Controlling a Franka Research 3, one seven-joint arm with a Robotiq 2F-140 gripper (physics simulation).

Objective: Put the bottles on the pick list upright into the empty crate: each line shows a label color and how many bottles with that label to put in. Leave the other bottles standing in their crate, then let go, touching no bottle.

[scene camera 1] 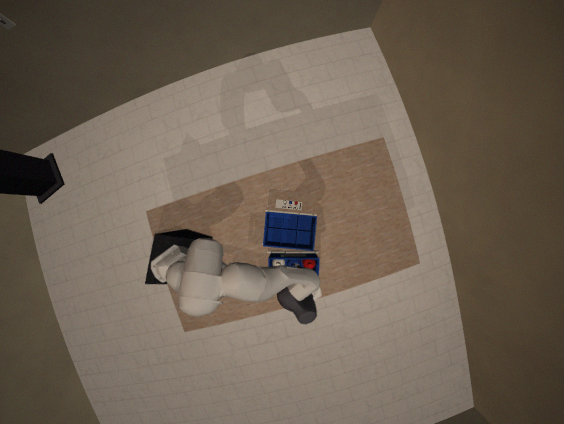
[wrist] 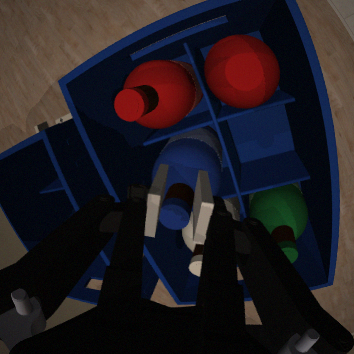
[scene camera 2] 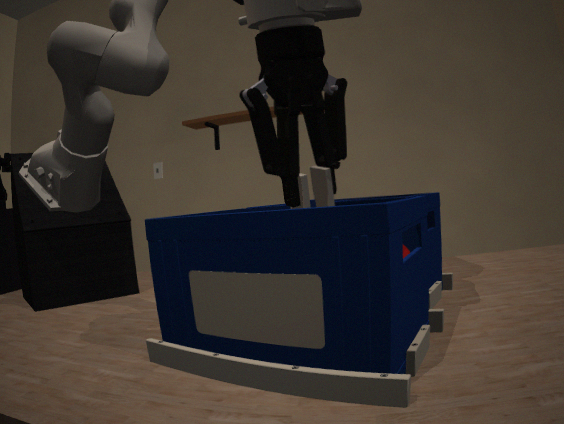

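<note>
My gripper is shut on the neck of the blue bottle, which is in its compartment of the bottle crate. Beside it in the wrist view are a red bottle, a second red bottle, a white bottle partly behind the right finger, and a green bottle. One compartment between red and green holds no bottle. The empty crate stands alongside. The pick list shows coloured marks; its numbers are too small to read.
Light rails run along the base of the bottle crate in scene camera 2. Crate walls and dividers stand close around the fingers. A wooden shelf hangs on the wall behind. The arm covers part of the bottle crate in scene camera 1.
</note>
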